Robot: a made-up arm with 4 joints.
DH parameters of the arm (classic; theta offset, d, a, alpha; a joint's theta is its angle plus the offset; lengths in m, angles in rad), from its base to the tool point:
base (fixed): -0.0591 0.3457 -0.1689 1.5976
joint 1: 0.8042 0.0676 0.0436 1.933
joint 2: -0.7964 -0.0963 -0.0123 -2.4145
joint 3: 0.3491 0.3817 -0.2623 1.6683
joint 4: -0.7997 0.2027 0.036 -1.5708
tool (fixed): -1.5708 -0.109 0 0
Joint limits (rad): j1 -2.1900..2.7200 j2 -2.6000..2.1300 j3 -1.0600..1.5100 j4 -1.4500..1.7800
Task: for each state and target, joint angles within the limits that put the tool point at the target. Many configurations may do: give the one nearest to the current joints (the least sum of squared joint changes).
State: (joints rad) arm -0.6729 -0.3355 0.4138 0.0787
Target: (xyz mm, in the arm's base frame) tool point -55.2 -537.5 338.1
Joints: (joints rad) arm -0.4552 -0.0839 -0.1510 -0.0797
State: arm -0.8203 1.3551 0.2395 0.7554
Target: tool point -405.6 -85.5 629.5
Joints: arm -1.3773 1.9526 -0.0394 0.8275
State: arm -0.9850 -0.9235 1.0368 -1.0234
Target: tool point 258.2 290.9 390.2
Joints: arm -1.3190 -1.4156 1.1813 -0.7234
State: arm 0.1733 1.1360 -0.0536 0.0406
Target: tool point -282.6 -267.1 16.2
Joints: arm 0.5162 1.3801 0.0438 0.2692
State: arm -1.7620 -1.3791 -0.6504 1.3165
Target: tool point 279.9 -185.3 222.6
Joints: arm -1.5536 -1.4334 -0.7707 1.5065
